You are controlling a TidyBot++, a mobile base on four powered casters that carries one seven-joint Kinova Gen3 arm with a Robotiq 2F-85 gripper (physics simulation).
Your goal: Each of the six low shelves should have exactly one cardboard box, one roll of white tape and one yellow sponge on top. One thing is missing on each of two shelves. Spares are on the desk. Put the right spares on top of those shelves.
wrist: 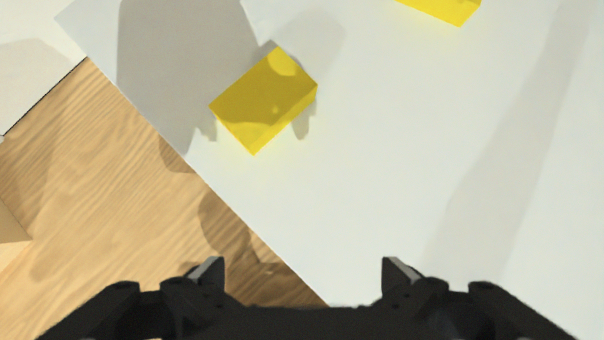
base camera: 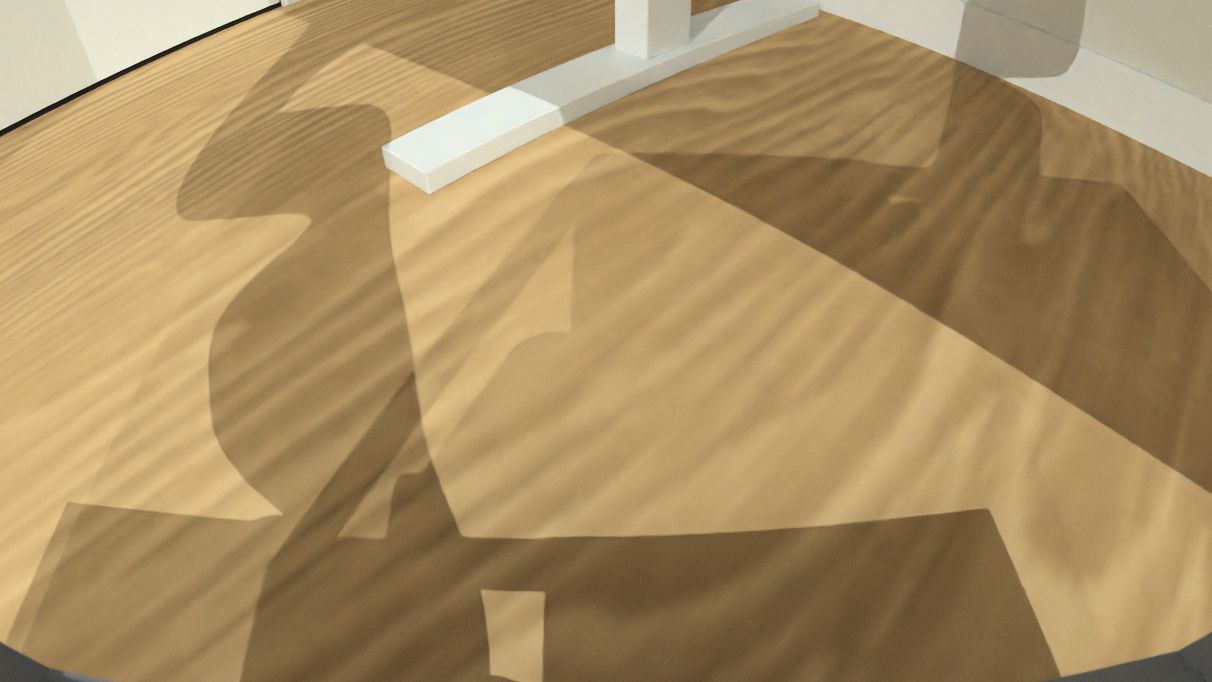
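Observation:
A yellow sponge (wrist: 260, 100) lies on the white desk (wrist: 400, 175) near its edge, left of the middle in the wrist view, partly in shadow. Part of a second yellow sponge (wrist: 442, 9) shows at the top edge of the wrist view, also on the desk. My gripper (wrist: 303, 274) is open and empty. It is above the desk's edge, with both sponges beyond its fingertips in the view. No low shelf, cardboard box or tape roll can be made out for certain in these views.
The desk's white foot (base camera: 483, 127) and leg (base camera: 651, 25) stand on the wooden floor (base camera: 678, 381) ahead of the base. A wall (base camera: 1161, 50) runs behind at the right. A tan corner of some object (wrist: 10, 225) shows at the wrist view's left edge.

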